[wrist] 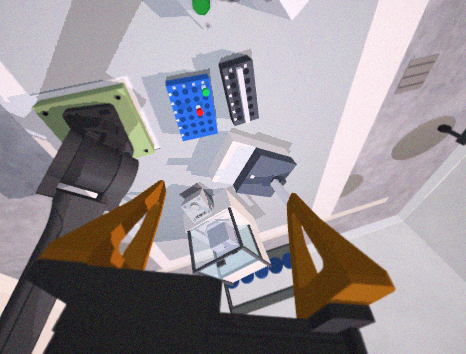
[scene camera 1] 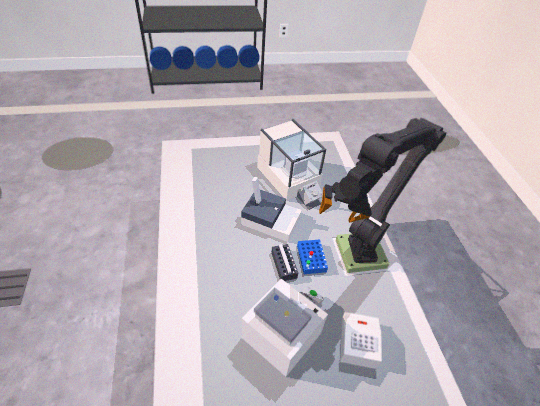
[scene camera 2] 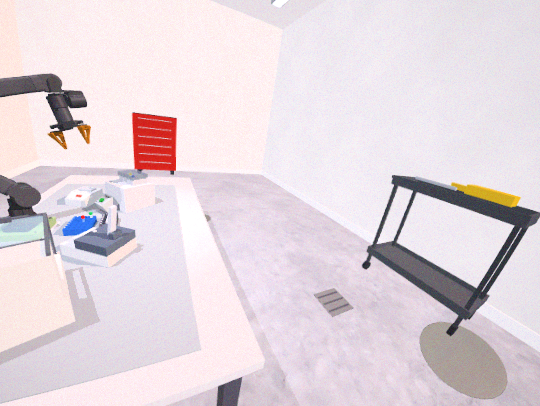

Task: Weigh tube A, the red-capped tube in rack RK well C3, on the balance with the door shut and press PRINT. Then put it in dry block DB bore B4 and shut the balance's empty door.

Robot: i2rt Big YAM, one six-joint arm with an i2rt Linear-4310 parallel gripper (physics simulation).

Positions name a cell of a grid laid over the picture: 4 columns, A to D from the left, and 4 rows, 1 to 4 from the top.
Scene:
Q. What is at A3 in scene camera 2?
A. A balance with glass box.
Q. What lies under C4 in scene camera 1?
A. A white box with grey lid.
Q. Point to a balance with glass box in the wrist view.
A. B3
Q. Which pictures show my gripper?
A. The wrist view, scene camera 1 and scene camera 2: all of them.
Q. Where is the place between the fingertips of my gripper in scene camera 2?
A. A2

